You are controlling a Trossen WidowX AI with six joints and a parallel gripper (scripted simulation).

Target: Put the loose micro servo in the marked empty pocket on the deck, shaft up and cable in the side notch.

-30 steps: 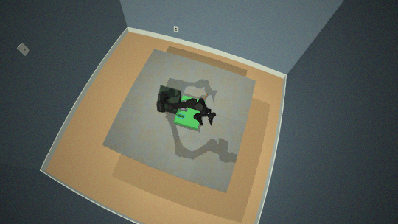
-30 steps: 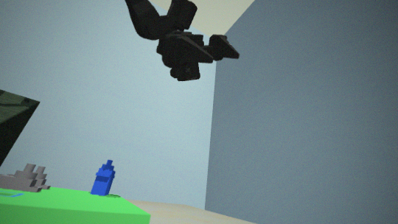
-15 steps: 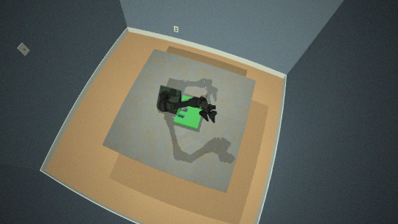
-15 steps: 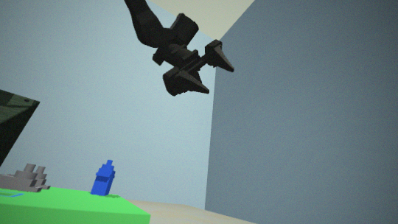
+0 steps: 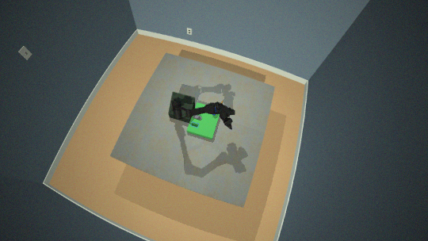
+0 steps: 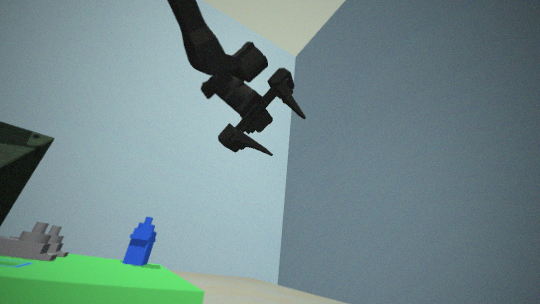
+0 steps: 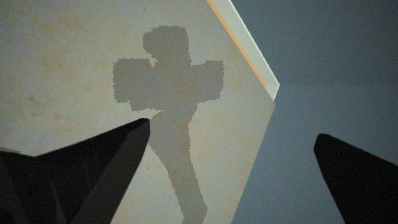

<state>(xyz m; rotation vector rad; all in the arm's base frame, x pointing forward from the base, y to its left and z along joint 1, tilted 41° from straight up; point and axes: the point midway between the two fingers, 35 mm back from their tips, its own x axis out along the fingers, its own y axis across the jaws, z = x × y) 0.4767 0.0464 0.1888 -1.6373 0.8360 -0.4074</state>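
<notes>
My gripper tip is 270 mm above the green deck, 200 mm past it and 90 mm to the right of it.
</notes>
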